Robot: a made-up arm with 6 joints.
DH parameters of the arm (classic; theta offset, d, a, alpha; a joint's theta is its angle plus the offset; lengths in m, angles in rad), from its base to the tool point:
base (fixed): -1.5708 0.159 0 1.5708
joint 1: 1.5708 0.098 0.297 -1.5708
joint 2: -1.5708 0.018 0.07 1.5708
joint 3: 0 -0.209 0.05 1.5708
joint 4: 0 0.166 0.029 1.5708
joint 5: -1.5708 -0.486 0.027 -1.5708
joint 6: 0 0.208 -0.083 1.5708
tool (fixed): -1.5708 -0.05 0 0
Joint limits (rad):
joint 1: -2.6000..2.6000
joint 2: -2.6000..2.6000
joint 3: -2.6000..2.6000
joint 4: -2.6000..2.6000
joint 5: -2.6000..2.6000
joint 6: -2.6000..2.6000
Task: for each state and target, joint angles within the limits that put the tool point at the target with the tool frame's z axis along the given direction. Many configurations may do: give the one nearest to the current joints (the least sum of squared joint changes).
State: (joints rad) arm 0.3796 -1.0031 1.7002 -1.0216 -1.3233 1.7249
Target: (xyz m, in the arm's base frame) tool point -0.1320 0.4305 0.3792 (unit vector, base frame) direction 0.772 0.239 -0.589
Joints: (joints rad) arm 0.0979 -0.9837 1.5227 -1.1044 -1.6079 2.3386
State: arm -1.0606 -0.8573 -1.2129 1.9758 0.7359 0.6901
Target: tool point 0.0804 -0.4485 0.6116 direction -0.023 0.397 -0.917
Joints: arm -1.4751 -1.0098 -1.6503 1.2919 0.7536 0.7358
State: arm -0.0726 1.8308 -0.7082 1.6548 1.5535 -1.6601
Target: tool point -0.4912 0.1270 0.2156 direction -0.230 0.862 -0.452
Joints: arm 0.0720 2.4265 -1.0338 1.1795 1.7426 -2.6000
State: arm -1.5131 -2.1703 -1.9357 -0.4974 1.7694 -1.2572
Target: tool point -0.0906 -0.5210 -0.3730 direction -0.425 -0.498 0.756
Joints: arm -1.3041 -2.5263 -1.2304 -0.8231 1.0022 -1.1769
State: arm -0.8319 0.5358 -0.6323 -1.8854 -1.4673 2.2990
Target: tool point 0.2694 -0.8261 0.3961 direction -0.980 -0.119 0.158
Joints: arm -1.1615 0.9540 -0.6310 -2.3840 -1.0446 1.4145
